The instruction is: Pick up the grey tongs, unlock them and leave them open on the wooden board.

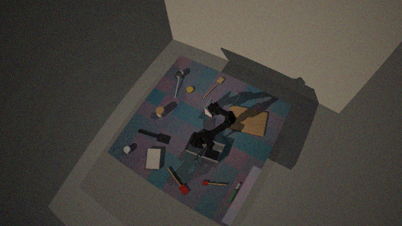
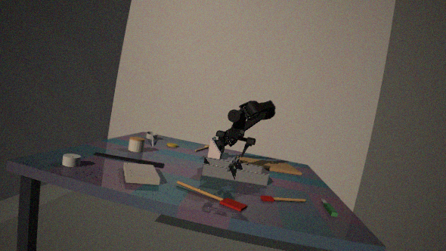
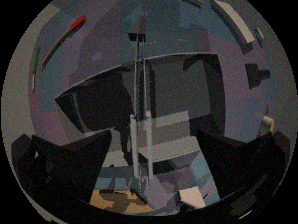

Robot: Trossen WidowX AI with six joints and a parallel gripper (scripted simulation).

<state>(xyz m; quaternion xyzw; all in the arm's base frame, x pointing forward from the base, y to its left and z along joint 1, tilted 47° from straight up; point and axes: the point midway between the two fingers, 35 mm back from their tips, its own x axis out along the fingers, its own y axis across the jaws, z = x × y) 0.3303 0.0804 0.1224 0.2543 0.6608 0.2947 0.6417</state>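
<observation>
My gripper tip is now 7 cm above the grey roasting tin and 2 cm to the right of it. The rest, counted from my gripper tip: black bar (42 cm to the right, 16 cm ahead, 10 cm below); then red spatula (37 cm ahead, 9 cm below, 3 cm to the left); then wooden board (44 cm behind, 17 cm to the left, 9 cm below).
</observation>
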